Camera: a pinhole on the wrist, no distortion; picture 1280 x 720 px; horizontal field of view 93.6 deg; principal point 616.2 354.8 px. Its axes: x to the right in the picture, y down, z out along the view. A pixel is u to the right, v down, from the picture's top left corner.
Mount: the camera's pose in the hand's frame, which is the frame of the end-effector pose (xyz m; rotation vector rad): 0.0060 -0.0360 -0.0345 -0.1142 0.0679 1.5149
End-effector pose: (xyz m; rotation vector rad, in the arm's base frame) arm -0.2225 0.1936 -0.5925 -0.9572 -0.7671 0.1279
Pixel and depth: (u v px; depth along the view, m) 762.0 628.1 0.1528
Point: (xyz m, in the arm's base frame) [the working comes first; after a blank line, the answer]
In the camera's frame: 0.0371 0.0695 0.1528

-0.3363 0.2555 -0.6072
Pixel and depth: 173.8 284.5 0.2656
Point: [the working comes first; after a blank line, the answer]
In the camera's frame: -0.1955 -0.0311 0.2656

-0.4155 0.2577 -0.3414
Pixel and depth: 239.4 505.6 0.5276
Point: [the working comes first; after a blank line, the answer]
In the camera's frame: -0.3308 0.1324 0.5276

-0.7405 0.3133 -0.2709
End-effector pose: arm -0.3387 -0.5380 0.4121 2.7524 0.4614 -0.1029
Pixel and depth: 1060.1 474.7 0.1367
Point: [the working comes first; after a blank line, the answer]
In the camera's frame: 0.1010 0.0273 0.1367

-0.3313 -0.6471 0.3580
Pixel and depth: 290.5 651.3 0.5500
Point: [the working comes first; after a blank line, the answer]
In the camera's frame: -0.2981 0.2713 0.5500

-0.7088 -0.5907 -0.1359
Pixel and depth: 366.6 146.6 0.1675
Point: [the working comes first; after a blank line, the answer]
In the camera's frame: -0.0696 -0.0580 0.1675

-0.3172 -0.4922 0.2435
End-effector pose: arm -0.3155 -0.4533 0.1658 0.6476 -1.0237 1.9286
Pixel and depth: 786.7 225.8 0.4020
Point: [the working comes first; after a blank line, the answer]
In the camera's frame: 0.1140 -0.0863 0.4020

-0.4436 -0.7521 0.3703
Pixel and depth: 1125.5 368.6 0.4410
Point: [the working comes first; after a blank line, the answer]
In the camera's frame: 0.3737 0.0101 0.4410

-0.6289 -0.8771 0.2021
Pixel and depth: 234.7 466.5 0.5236
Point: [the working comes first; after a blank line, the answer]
In the camera's frame: -0.3324 0.0973 0.5236

0.0327 -0.8516 0.4754
